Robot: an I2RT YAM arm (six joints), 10 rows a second.
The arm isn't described. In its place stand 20 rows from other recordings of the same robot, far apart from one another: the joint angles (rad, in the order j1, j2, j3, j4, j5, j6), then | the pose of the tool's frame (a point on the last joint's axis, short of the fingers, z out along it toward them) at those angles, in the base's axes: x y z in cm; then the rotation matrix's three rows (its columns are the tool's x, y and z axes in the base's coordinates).
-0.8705 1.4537 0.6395 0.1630 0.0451 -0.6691 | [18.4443, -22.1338, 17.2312], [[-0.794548, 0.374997, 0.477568], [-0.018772, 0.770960, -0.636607], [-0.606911, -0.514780, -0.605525]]
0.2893 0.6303 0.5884 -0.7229 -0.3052 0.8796 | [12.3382, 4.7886, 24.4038], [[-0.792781, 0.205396, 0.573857], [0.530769, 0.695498, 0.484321], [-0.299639, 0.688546, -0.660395]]
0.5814 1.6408 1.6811 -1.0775 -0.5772 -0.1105 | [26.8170, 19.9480, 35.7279], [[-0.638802, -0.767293, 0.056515], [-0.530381, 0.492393, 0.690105], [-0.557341, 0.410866, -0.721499]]
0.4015 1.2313 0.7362 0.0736 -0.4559 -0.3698 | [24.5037, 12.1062, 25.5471], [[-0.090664, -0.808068, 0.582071], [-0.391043, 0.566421, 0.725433], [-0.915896, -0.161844, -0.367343]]
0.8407 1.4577 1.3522 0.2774 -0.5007 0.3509 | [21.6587, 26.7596, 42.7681], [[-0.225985, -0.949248, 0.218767], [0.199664, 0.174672, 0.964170], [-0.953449, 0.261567, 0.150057]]
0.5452 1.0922 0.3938 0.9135 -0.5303 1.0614 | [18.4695, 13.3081, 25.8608], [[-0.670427, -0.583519, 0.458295], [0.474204, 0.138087, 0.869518], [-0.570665, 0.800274, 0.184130]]
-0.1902 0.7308 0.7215 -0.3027 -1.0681 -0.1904 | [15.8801, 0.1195, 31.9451], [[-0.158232, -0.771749, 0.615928], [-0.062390, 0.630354, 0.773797], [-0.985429, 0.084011, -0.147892]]
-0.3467 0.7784 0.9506 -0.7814 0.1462 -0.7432 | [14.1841, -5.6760, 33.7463], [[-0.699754, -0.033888, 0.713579], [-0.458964, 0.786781, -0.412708], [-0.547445, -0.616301, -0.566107]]
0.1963 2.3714 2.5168 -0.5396 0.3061 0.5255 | [53.4545, 9.5363, 35.0723], [[-0.282269, 0.264152, 0.922252], [0.431561, 0.893542, -0.123843], [-0.856784, 0.363051, -0.366217]]
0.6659 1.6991 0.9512 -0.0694 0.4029 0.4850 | [28.1676, 20.3535, 17.4842], [[-0.673955, -0.048770, 0.737161], [0.015935, 0.996627, 0.080505], [-0.738601, 0.066004, -0.670904]]
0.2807 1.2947 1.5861 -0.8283 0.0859 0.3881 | [25.0220, 6.8963, 43.9370], [[-0.532549, -0.003929, 0.846390], [0.238852, 0.958648, 0.154736], [-0.811998, 0.284566, -0.509589]]
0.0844 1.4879 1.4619 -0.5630 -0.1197 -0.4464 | [33.3984, 3.2522, 36.9461], [[-0.420460, -0.403719, 0.812542], [-0.465734, 0.864597, 0.188583], [-0.778656, -0.299137, -0.551555]]
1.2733 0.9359 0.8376 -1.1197 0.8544 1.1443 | [6.8692, 13.2457, 27.0343], [[-0.615837, 0.022311, 0.787558], [0.030914, 0.999513, -0.004142], [-0.787267, 0.021796, -0.616227]]
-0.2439 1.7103 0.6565 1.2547 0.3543 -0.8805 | [32.2289, -9.2930, 21.3042], [[-0.305698, 0.503598, 0.808046], [-0.669148, 0.490108, -0.558601], [-0.677340, -0.711465, 0.187157]]
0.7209 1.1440 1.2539 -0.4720 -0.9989 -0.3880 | [15.6681, 17.7520, 40.7290], [[0.112321, -0.978173, -0.174817], [-0.173890, -0.192565, 0.965754], [-0.978339, -0.078075, -0.191724]]
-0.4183 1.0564 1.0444 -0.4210 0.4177 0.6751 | [20.6603, -10.7646, 35.5690], [[0.143017, 0.792134, 0.593355], [0.561566, 0.428721, -0.707702], [-0.814978, 0.434421, -0.383521]]
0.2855 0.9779 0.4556 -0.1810 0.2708 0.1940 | [19.2049, 4.6446, 19.2177], [[-0.623493, 0.045448, 0.780507], [0.010589, 0.998708, -0.049694], [-0.781757, -0.022719, -0.623169]]
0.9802 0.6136 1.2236 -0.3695 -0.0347 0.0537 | [4.1865, 6.4664, 48.1147], [[0.086883, -0.854767, 0.511688], [0.225925, 0.517153, 0.825536], [-0.970263, 0.043878, 0.238045]]
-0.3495 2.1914 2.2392 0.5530 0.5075 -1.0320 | [46.5802, -18.8181, 45.9330], [[-0.307639, 0.802698, 0.510915], [-0.686292, 0.184735, -0.703475], [-0.659062, -0.567053, 0.494053]]
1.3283 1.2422 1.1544 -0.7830 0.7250 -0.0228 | [8.2698, 23.6005, 32.4683], [[-0.169385, -0.628042, 0.759521], [-0.755825, 0.577356, 0.308850], [-0.632484, -0.521751, -0.572486]]
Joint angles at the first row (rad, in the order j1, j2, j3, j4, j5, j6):
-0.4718 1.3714 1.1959 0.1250 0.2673 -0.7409
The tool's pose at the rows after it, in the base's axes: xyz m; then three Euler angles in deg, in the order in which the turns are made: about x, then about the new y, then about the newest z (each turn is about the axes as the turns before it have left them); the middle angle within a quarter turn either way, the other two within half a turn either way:
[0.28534, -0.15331, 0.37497, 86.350, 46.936, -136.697]
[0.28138, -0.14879, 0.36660, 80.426, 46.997, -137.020]
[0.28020, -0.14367, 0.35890, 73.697, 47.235, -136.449]
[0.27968, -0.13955, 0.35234, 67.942, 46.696, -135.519]
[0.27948, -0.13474, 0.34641, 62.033, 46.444, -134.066]
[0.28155, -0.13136, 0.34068, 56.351, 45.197, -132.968]
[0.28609, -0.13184, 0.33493, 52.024, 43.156, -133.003]
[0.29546, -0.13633, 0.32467, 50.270, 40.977, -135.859]
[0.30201, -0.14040, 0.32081, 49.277, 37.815, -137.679]
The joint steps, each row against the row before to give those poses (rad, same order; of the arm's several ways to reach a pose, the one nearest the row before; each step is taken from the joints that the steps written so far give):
0.0100 -0.0163 -0.0862 0.1658 0.0213 -0.1336
0.0070 -0.0172 -0.0777 0.1336 -0.0017 -0.1026
0.0120 -0.0020 -0.0667 0.1457 -0.0090 -0.1005
0.0111 0.0070 -0.0513 0.1298 -0.0016 -0.0793
0.0124 0.0115 -0.0449 0.1267 -0.0124 -0.0719
0.0123 0.0293 -0.0317 0.1357 -0.0031 -0.0758
0.0047 0.0483 -0.0123 0.1282 0.0036 -0.0728
0.0004 0.0747 0.0050 0.1125 0.0171 -0.0820
0.0000 0.0560 0.0183 0.0845 0.0349 -0.0566

